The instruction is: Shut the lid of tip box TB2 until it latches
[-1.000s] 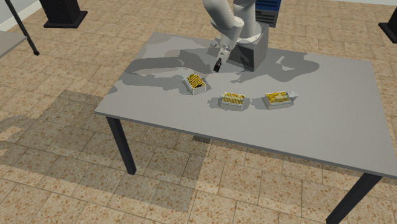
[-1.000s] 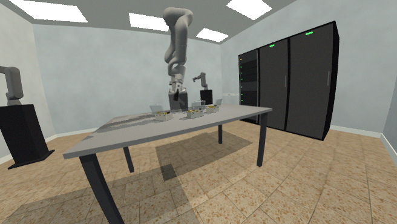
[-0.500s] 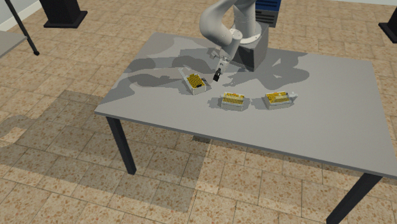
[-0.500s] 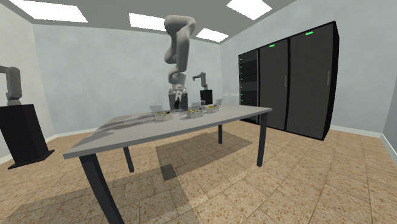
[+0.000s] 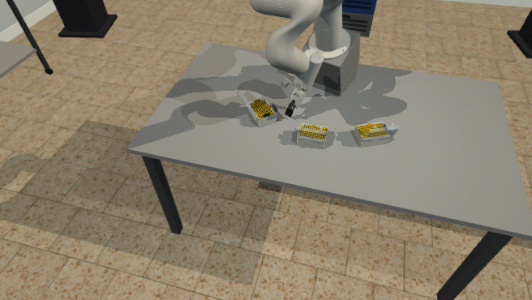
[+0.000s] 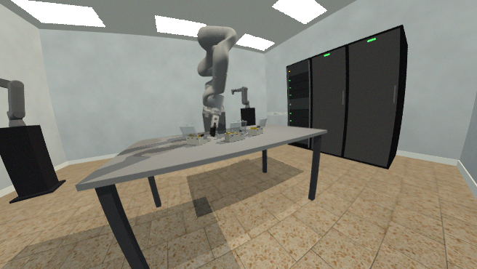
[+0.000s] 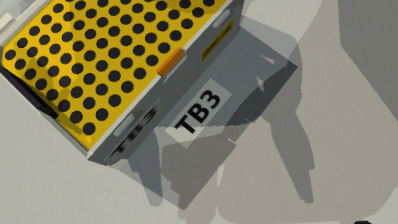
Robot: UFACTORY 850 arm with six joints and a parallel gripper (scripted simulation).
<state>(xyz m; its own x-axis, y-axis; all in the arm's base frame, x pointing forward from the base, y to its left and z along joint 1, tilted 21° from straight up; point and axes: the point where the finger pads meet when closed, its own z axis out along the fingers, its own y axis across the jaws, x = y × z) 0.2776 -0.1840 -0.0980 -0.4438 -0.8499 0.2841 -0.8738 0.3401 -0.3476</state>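
My hand is 140 mm to the left of the yellow rack, 20 mm short of it and 10 mm below it. From my hand the other things lie so: clear lid (200 mm to the right, 60 mm above, 50 mm ahead).
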